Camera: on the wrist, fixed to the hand. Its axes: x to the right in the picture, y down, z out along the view.
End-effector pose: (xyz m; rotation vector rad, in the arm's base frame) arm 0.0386 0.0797 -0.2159 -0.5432 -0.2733 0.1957
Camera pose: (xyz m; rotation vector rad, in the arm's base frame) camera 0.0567 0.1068 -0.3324 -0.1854 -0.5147 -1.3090
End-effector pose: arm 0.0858 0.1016 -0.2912 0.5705 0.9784 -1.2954
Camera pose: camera 0.1411 0.1922 -0.3493 -0.2476 1.5368 -2.6215
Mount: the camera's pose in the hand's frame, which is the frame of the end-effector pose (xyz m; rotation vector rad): 0.0003 0.0828 -0.0882 0.0405 0.1023 -1.5385
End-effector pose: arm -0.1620 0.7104 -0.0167 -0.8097 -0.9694 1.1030
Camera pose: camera -0.1089 0.7273 -0.1241 0.0654 -1.0927 -0.2591
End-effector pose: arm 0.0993 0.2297 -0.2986 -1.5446 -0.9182 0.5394
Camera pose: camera 0.1885 0.1777 -0.3617 -0.4643 -1.6424 -0.6181
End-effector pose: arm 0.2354 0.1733 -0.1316 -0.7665 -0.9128 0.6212
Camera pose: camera 0.2995 0.1942 -0.2320 0.0870 -1.0961 -0.7465
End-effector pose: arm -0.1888 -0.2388 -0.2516 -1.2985 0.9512 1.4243
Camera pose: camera -0.2470 -0.3436 -0.2679 -1.4703 -0.1265 0.1213
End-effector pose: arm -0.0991 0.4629 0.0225 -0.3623 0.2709 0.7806
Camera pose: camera -0.1680 0.4808 -0.0753 -0.4494 0.0427 -0.7555
